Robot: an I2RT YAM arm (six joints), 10 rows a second.
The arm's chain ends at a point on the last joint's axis. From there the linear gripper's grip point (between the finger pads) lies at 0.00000 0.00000 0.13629 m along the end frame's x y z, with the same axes.
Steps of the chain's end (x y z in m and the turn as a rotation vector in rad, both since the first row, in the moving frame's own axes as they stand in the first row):
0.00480, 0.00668, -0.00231, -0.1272, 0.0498, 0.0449
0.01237, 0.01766, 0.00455, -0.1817, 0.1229, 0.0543
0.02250, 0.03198, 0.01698, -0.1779, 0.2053, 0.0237
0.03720, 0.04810, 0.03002, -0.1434, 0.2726, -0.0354
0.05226, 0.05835, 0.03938, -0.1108, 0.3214, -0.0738
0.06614, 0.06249, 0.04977, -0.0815, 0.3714, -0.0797
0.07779, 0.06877, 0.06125, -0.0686, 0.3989, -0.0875
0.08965, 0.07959, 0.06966, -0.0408, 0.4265, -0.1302
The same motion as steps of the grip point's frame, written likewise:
0.01118, 0.02411, -0.00358, -0.1272, 0.0498, 0.0449
0.02831, 0.04267, 0.00128, -0.1817, 0.1229, 0.0543
0.04985, 0.05626, 0.01198, -0.1779, 0.2053, 0.0237
0.07410, 0.06668, 0.02361, -0.1434, 0.2726, -0.0354
0.09574, 0.07155, 0.03158, -0.1108, 0.3214, -0.0738
0.11593, 0.07133, 0.04004, -0.0815, 0.3714, -0.0797
0.13102, 0.07551, 0.05024, -0.0686, 0.3989, -0.0875
0.14621, 0.08125, 0.05736, -0.0408, 0.4265, -0.1302

